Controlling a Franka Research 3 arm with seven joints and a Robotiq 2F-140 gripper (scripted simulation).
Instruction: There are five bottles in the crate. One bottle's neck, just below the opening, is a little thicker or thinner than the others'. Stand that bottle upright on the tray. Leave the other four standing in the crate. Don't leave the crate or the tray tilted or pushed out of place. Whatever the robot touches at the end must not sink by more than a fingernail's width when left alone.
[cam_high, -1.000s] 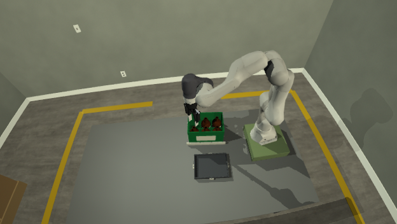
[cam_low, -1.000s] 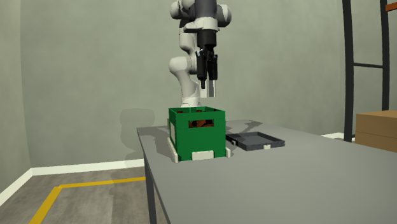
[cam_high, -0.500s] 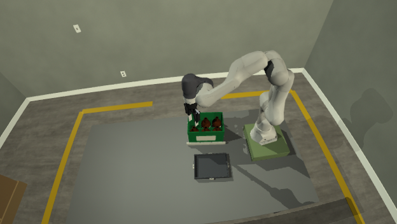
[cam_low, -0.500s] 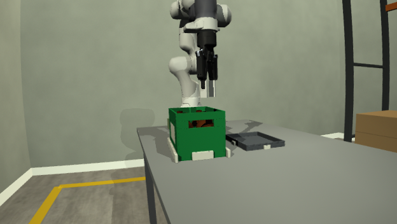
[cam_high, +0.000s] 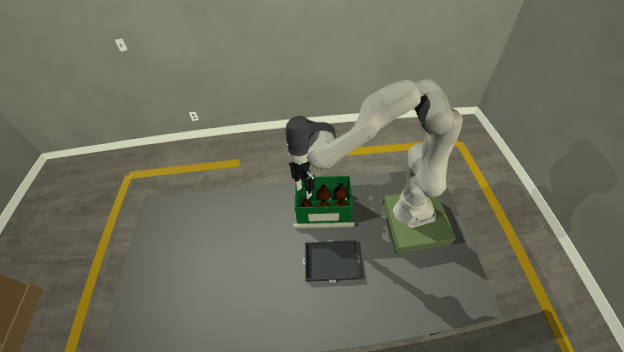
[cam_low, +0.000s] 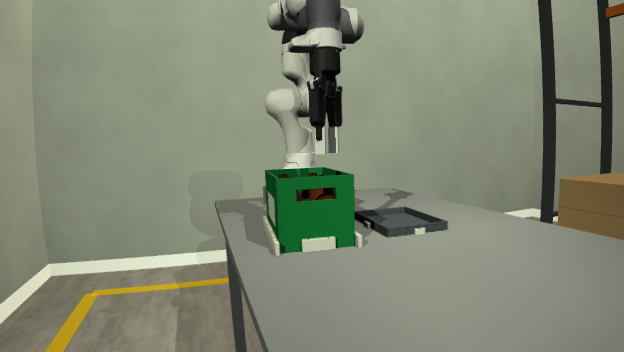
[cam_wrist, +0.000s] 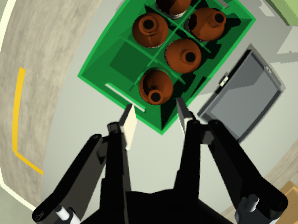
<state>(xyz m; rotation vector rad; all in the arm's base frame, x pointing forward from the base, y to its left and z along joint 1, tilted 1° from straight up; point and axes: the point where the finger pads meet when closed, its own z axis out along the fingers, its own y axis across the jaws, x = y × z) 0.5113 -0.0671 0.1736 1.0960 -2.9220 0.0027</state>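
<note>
My hand is 17 cm above the green crate, 9 cm past it and 4 cm to the left of it. The rest, counted from my hand: dark grey tray: 26 cm to the left, 24 cm below, 10 cm behind.
</note>
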